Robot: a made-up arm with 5 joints.
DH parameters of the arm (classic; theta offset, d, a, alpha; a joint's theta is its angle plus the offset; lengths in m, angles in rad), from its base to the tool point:
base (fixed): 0.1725 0 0.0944 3.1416
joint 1: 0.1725 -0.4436 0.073 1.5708
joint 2: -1.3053 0 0.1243 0
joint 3: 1.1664 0 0.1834 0
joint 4: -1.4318 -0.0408 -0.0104 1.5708
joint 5: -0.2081 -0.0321 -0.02 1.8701
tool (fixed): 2.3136 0.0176 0 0
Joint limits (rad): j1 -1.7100..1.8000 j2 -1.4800..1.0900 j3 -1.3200..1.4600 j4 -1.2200..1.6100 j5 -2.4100..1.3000
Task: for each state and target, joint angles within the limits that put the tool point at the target. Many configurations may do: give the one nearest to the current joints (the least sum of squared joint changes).
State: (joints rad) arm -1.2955 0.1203 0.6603 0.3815 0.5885
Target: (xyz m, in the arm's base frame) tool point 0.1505 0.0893 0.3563
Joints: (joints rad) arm -1.6098 0.4588 1.4600 0.5610 0.3518
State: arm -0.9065 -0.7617 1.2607 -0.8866 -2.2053
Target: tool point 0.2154 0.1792 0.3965
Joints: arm -0.9989 -0.3150 1.4234 -0.7950 -2.1175
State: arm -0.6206 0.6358 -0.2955 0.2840 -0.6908
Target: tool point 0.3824 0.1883 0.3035
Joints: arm -0.6434 1.0900 -0.2744 0.0372 -0.6791
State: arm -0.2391 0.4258 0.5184 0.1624 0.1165
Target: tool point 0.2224 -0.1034 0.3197
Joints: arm 0.4201 0.5462 0.9353 0.2764 0.1500
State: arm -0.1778 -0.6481 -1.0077 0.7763 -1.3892
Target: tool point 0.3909 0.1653 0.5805
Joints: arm -0.5246 0.3024 -0.5623 0.6699 -1.4011
